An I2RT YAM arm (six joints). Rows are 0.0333 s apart.
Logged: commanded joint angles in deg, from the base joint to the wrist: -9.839, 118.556, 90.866, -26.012, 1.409, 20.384; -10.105, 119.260, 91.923, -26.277, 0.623, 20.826; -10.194, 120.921, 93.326, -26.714, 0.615, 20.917; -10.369, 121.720, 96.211, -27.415, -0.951, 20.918; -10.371, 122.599, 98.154, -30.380, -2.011, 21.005; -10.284, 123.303, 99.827, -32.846, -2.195, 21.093; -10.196, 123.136, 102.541, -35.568, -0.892, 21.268; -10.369, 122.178, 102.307, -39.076, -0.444, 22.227; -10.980, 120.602, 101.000, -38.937, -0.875, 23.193; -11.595, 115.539, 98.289, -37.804, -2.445, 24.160; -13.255, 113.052, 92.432, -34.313, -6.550, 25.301; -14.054, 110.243, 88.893, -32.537, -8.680, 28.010
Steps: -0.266, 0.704, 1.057, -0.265, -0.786, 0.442; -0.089, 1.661, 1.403, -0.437, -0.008, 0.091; -0.175, 0.799, 2.885, -0.701, -1.566, 0.001; -0.002, 0.879, 1.943, -2.965, -1.060, 0.087; 0.087, 0.704, 1.673, -2.466, -0.184, 0.088; 0.088, -0.167, 2.714, -2.722, 1.303, 0.175; -0.173, -0.958, -0.234, -3.508, 0.448, 0.959; -0.611, -1.576, -1.307, 0.139, -0.431, 0.966; -0.615, -5.063, -2.711, 1.133, -1.570, 0.967; -1.660, -2.487, -5.857, 3.491, -4.105, 1.141; -0.799, -2.809, -3.539, 1.776, -2.130, 2.709
